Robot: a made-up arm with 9 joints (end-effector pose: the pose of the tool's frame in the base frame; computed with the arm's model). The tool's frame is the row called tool. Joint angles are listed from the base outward.
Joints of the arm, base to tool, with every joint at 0 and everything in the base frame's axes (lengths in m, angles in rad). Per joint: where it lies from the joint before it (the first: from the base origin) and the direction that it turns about. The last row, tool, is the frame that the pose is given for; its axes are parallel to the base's.
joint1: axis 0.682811 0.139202 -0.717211 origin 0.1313 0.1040 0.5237
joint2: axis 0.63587 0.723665 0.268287 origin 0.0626 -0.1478 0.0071
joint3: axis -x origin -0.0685 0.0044 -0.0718
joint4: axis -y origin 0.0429 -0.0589 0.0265
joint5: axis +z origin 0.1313 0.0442 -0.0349
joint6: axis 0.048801 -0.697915 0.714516 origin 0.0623 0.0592 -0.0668
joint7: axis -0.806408 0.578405 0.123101 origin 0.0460 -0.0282 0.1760
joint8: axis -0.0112 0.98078 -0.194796 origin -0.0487 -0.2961 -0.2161
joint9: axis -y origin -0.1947 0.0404 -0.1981
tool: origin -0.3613 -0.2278 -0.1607
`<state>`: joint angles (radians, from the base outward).
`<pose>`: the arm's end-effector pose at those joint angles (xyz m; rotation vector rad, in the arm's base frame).
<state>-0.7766 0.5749 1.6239 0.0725 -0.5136 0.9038 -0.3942 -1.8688 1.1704</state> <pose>0.5911 0.7756 0.3094 -1.9460 1.0443 -1.6999</pose>
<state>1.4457 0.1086 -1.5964 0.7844 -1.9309 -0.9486 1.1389 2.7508 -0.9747</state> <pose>0.2877 0.4130 0.7821 -1.6632 -0.8941 2.3382</pose>
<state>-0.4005 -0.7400 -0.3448 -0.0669 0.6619 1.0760 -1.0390 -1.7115 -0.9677</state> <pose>0.4655 0.7743 0.2117 1.5223 -1.1405 1.8668</pose>
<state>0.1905 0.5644 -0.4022 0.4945 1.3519 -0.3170 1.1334 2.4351 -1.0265</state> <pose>0.7336 0.0750 0.9071 -0.8749 2.6124 -1.4276</pose>
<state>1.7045 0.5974 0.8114 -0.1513 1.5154 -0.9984 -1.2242 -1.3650 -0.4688</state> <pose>0.1618 1.0419 0.0503 1.3983 -0.5313 -0.8759</pose>
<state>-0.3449 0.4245 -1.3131 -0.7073 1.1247 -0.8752 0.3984 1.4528 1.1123</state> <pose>0.6481 -0.4640 0.2301 0.2209 1.0190 1.6686</pose>
